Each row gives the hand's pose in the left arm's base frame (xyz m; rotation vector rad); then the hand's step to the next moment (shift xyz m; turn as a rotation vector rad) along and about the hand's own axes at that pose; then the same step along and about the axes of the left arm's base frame.
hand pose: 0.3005 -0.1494 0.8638 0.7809 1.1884 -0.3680
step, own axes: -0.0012 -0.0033 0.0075 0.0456 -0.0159 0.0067
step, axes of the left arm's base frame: 0.0026 -0.0078 0.0012 0.0107 -0.0095 -0.0466
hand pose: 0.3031 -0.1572 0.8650 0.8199 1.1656 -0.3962
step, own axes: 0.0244 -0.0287 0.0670 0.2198 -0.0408 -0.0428
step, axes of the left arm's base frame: 0.0335 -0.0655 -0.0223 0.0266 0.0337 -0.2235
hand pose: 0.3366 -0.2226 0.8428 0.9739 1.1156 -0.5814
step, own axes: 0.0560 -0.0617 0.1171 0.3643 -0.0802 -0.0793
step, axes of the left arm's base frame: 0.0261 -0.1279 -0.0601 0.0300 0.0571 -0.3759
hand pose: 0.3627 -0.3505 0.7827 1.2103 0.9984 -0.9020
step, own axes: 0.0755 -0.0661 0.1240 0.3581 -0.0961 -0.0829
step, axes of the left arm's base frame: -0.0229 -0.1341 -0.0833 0.0127 0.0586 -0.3752
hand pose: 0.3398 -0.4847 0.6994 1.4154 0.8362 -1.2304
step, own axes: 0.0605 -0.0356 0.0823 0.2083 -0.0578 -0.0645
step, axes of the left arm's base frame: -0.0396 -0.0790 -0.0624 0.0095 0.0503 -0.2197
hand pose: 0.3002 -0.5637 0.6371 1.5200 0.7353 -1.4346
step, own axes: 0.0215 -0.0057 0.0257 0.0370 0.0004 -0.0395
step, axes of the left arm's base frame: -0.0132 -0.0238 -0.0204 0.0236 0.0294 -0.0388
